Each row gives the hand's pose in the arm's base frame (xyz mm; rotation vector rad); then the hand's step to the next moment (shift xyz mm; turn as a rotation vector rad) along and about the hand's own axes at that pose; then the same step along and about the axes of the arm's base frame.
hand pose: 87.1 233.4 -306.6 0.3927 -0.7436 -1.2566
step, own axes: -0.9 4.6 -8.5 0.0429 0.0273 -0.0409
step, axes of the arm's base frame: 9.1 1.1 -3.3 0.0530 -0.0381 0.0009
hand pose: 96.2 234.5 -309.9 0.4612 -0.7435 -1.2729
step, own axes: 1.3 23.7 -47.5 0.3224 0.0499 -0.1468
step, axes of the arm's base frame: 50.6 0.5 -16.1 0.1764 -0.3110 0.0111
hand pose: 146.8 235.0 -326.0 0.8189 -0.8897 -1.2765
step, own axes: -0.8 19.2 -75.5 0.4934 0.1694 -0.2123
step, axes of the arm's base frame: 76.1 4.7 -16.1 0.2992 -0.4654 0.1055
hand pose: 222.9 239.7 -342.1 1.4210 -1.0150 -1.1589
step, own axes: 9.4 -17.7 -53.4 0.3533 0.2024 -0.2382
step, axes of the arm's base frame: 54.5 3.4 -16.6 0.2977 -0.3294 0.1594
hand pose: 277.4 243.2 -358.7 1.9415 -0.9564 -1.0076
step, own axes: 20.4 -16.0 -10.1 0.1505 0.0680 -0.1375
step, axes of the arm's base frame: 21.6 -7.5 -15.8 0.1631 -0.1226 0.0676
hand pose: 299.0 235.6 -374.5 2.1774 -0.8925 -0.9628
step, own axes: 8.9 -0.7 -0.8 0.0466 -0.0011 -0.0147
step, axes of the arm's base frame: 5.4 -6.2 -3.6 0.0359 -0.0313 -0.0109
